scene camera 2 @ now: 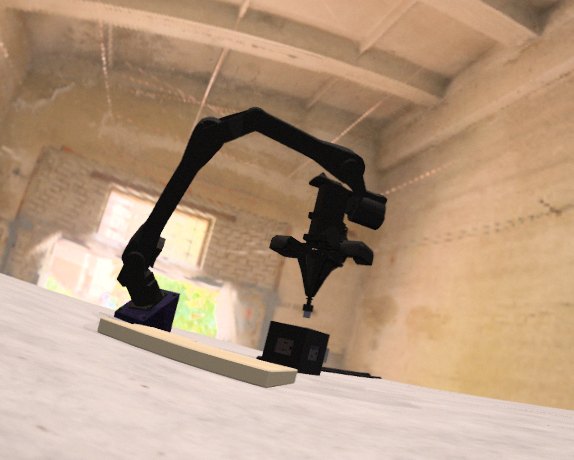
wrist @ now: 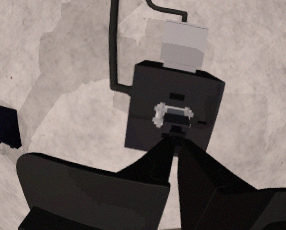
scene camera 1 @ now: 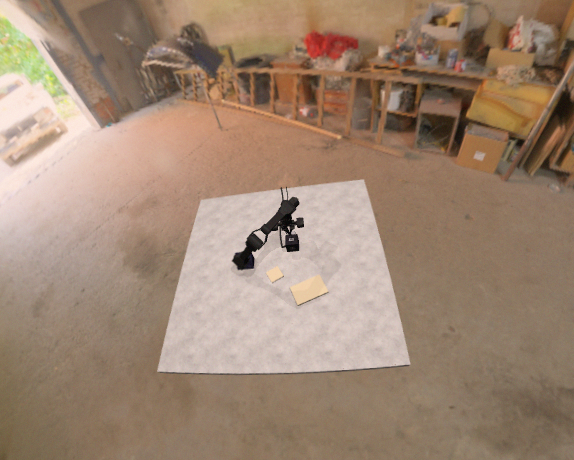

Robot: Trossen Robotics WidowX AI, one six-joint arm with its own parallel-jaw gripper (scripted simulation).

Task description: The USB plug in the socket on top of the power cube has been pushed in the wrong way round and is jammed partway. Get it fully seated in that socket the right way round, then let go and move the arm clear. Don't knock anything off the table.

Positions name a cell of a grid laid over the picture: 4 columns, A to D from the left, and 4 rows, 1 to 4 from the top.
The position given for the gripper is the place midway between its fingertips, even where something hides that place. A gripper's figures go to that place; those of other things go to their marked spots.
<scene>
The gripper (scene camera 2: C3) is 77 cm from the lens. A tan board (scene camera 2: B4) is 38 cm from the lens. A black power cube (scene camera 2: C4): 72 cm from the lens. The marked spots on the black power cube and the tan board are 34 cm apart.
</scene>
